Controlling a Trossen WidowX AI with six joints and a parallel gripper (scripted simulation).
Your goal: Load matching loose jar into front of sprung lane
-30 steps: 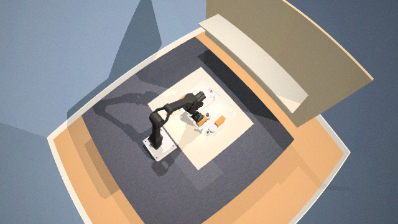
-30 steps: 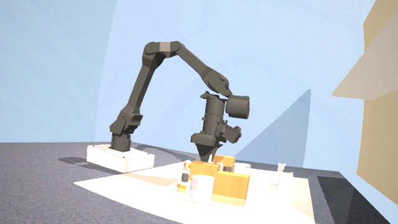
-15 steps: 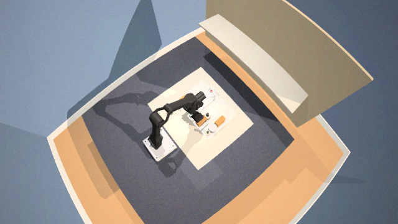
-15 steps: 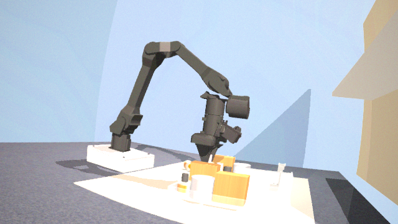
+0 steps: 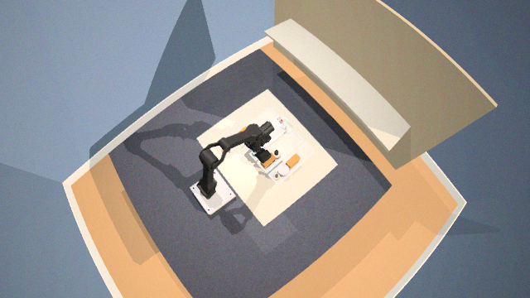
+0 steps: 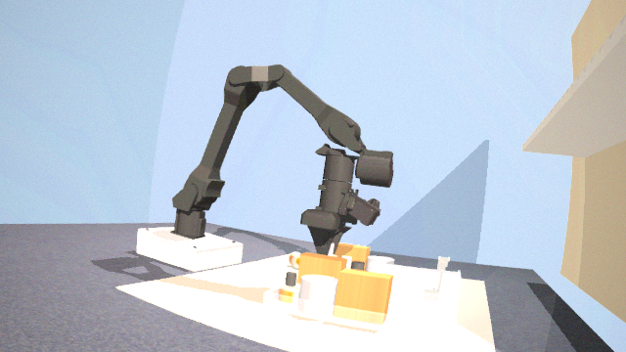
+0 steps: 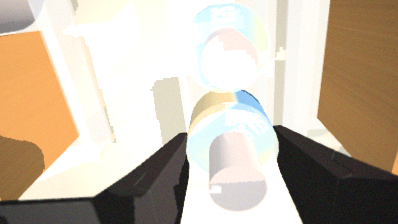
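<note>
My gripper tip is now 150 mm short of the pale lane and 30 mm above it. The rest, counted from my gripper tip: shelf unit: 490 mm ahead, 320 mm above, 120 mm to the right.
</note>
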